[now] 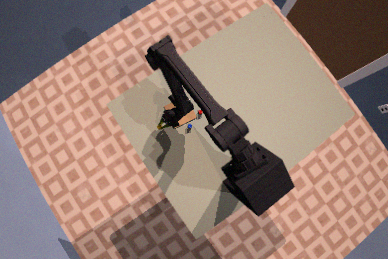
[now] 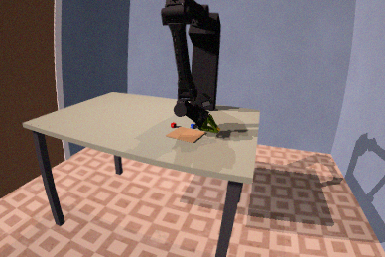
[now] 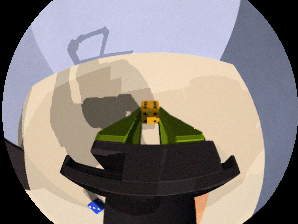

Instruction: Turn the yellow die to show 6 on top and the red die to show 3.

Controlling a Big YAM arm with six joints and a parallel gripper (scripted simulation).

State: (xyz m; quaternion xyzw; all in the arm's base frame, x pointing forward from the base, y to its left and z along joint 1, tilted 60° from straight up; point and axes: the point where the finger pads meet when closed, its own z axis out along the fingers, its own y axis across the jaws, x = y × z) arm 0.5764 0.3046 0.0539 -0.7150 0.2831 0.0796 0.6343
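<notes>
Right now the orange mat is 6 cm ahead of my hand, 12 cm to the right of it and 4 cm below it. Round my hand: yellow die right at my hand; then red die 3 cm ahead, 23 cm to the right, 3 cm below; then blue die 3 cm behind, 16 cm to the right, 3 cm below.
</notes>
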